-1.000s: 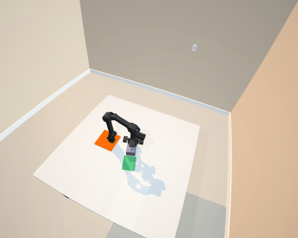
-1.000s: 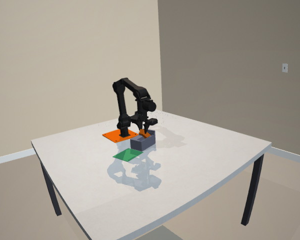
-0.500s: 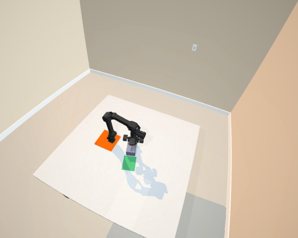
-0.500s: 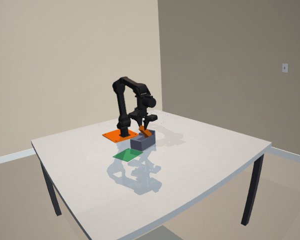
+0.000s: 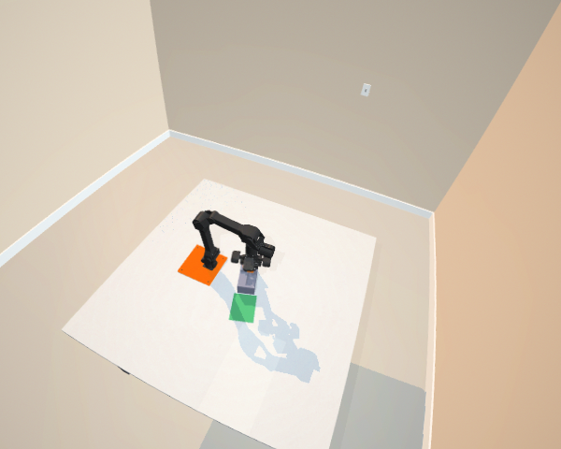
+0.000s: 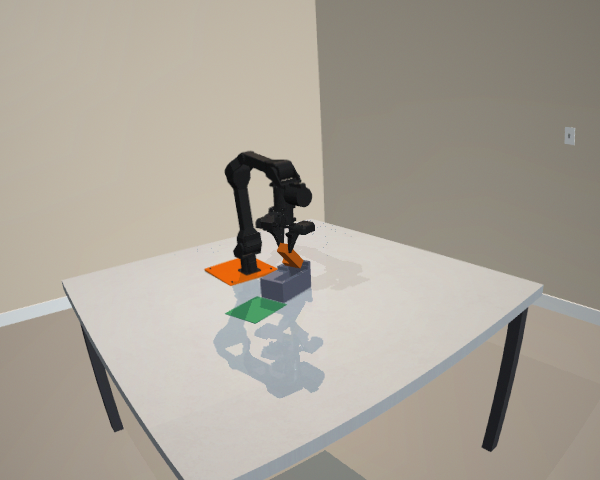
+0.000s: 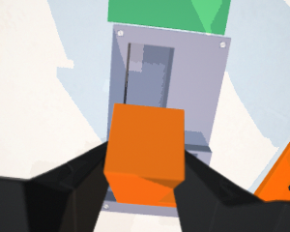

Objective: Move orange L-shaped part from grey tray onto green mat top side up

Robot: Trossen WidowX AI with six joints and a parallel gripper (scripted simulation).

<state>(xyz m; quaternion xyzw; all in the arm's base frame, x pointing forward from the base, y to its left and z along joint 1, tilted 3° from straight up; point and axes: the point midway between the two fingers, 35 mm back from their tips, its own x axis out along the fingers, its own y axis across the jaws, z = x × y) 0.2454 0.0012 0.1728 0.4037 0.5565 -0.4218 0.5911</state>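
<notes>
My gripper tip is now 30 mm short of the green mat, 140 mm to the left of it and 160 mm above it. From my gripper tip the other things lie so: orange L-shaped part (30 mm behind, 30 mm to the left, 30 mm below).
</notes>
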